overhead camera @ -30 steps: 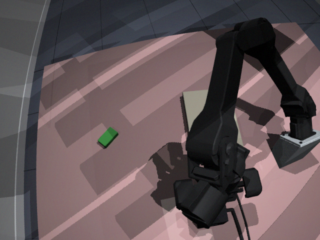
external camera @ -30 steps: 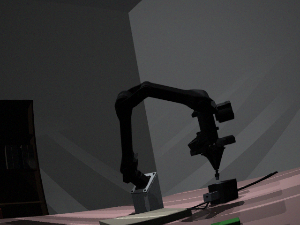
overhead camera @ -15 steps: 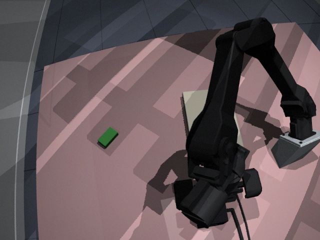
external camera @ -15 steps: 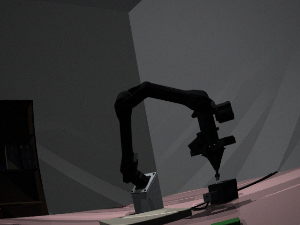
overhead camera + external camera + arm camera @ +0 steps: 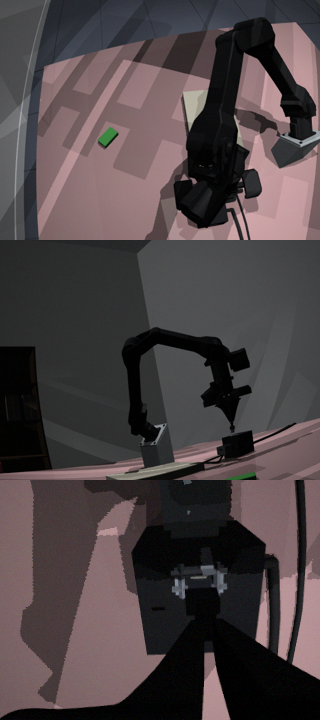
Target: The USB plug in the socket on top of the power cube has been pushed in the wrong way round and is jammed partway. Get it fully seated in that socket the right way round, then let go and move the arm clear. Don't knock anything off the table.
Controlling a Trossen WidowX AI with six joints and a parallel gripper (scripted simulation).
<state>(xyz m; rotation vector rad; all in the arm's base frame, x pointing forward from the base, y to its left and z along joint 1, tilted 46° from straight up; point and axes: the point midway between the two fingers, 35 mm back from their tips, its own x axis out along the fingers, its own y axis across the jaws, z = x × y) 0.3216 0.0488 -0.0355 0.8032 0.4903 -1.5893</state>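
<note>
My gripper tip is 2 cm above the USB plug. The rest, counted from my gripper tip: beige slab: 12 cm behind, 26 cm to the right, 11 cm below; then green block: 22 cm ahead, 33 cm to the right, 12 cm below.
</note>
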